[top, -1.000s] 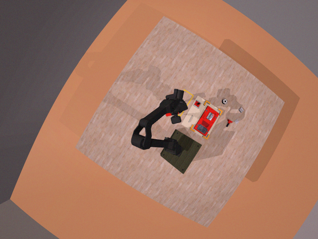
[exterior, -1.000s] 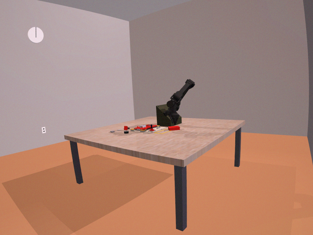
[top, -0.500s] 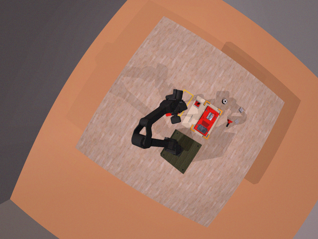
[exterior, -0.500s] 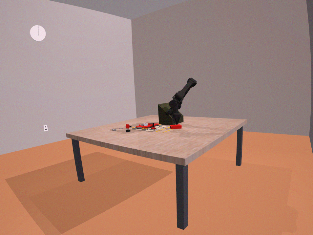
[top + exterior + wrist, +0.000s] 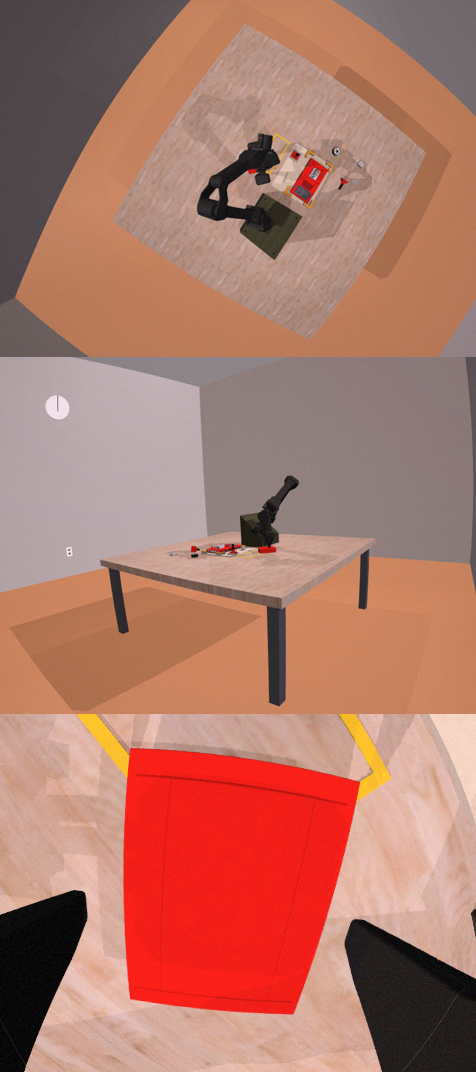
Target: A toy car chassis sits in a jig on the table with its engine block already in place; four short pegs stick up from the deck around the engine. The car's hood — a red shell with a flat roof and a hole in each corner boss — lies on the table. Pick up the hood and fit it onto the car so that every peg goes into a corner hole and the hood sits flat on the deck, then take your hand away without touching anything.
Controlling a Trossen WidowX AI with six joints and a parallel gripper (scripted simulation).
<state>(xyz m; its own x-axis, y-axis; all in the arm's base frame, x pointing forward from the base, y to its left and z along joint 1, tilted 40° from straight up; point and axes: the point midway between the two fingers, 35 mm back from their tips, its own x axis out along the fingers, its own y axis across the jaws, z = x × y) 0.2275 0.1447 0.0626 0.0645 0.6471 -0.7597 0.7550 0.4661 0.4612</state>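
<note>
My gripper tip is now 1 cm above the red hood. The rest, counted from my gripper tip: grey engine block: 27 cm to the right, 9 cm ahead, 1 cm below; white wheel: 34 cm to the right, 26 cm ahead, 2 cm below.
</note>
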